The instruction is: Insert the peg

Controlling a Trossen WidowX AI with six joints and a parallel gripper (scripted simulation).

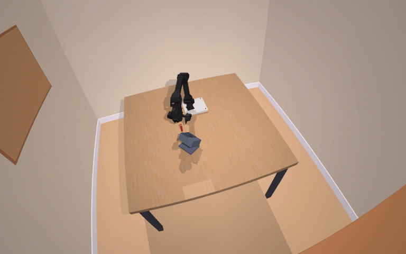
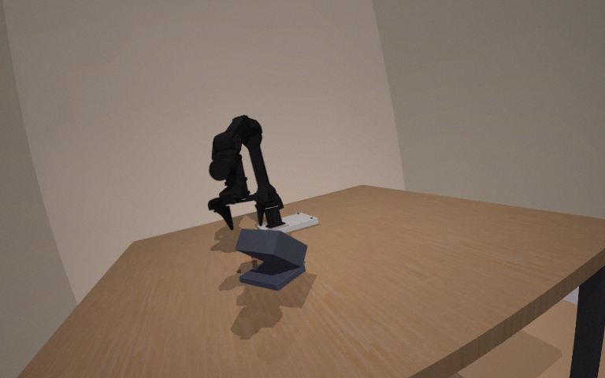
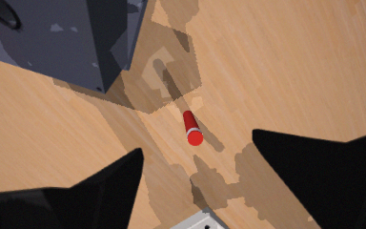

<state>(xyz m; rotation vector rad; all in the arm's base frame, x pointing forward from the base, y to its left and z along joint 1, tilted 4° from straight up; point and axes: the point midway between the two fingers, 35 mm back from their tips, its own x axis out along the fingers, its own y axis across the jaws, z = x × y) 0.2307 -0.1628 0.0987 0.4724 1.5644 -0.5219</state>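
My gripper tip is now 4 cm above the red peg. The rest, counted from my gripper tip: sloped panel 17 cm ahead, 1 cm to the left, 2 cm below.
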